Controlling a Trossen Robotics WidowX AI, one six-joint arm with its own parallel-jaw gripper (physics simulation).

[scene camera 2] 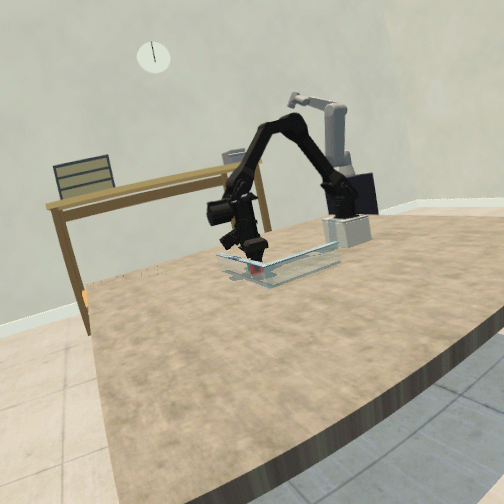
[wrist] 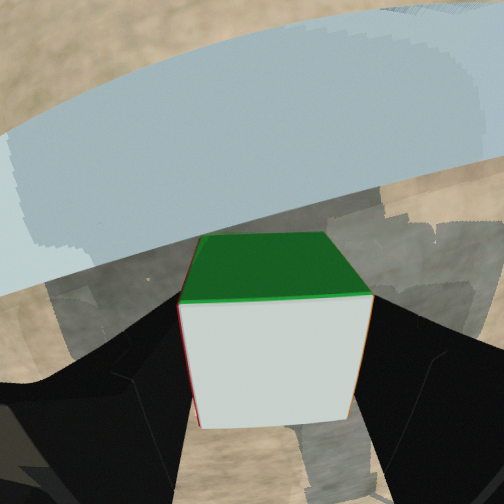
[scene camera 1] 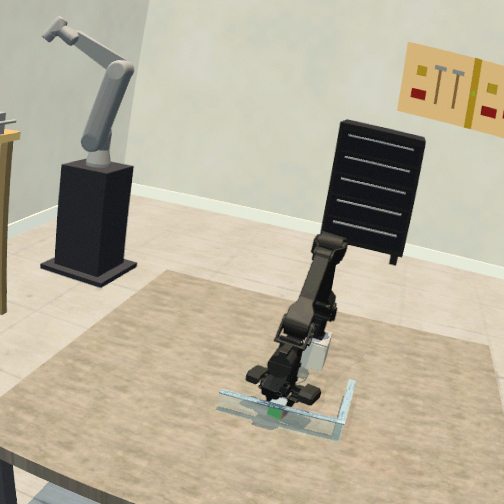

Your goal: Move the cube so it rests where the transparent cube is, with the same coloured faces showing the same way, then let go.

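The cube sits between my two black fingers in the wrist view, white face toward the camera and green face beyond it, with thin red edges at the sides. My gripper is shut on the cube, low over the table inside the pale glass L-shaped rail. In scene camera 1 only a green spot of the cube shows under the fingers. In scene camera 2 the gripper is down by the rail, with red and green of the cube showing. I cannot make out the transparent cube apart from the held one.
A second grey arm on a black pedestal stands far back left. A black slatted panel stands behind my arm. A wooden table is beyond the work table. The rail's pale wall lies just past the cube.
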